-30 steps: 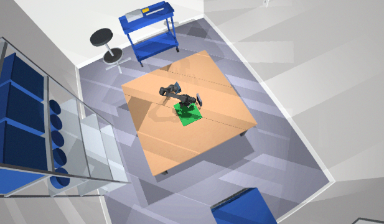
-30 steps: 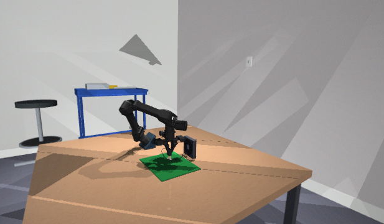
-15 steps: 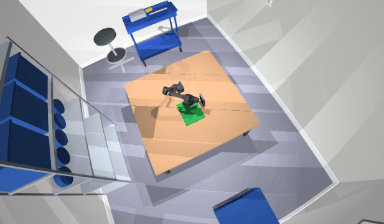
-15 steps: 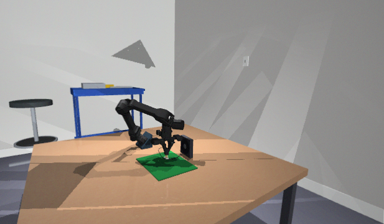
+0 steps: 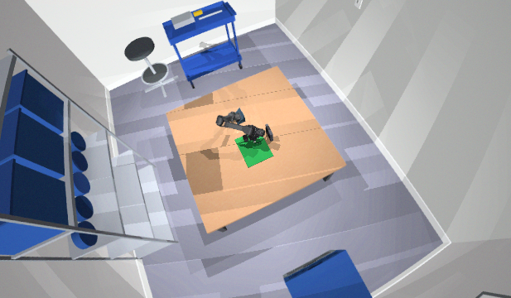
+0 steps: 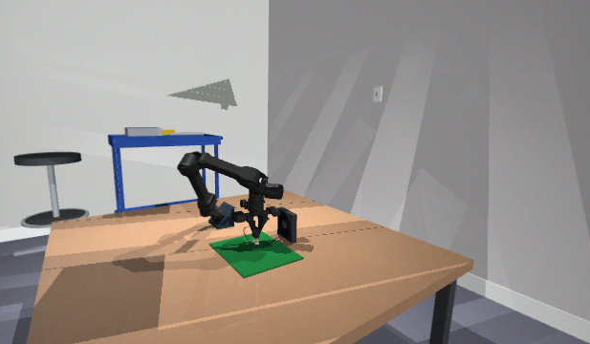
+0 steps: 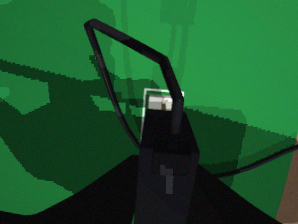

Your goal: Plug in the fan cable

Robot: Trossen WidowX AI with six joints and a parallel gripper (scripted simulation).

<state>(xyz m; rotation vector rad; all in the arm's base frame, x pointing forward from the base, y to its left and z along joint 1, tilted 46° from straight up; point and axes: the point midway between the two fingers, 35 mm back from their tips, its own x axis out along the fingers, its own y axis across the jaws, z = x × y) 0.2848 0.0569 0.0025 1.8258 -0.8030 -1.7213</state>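
The white four-pin fan header is 40 mm below my gripper tip and 10 mm behind it. Round my gripper tip: black fan: 140 mm to the left, 20 mm above; black fan plug: 10 mm behind, 10 mm above; green circuit board: 60 mm below, 50 mm ahead, 30 mm to the right.
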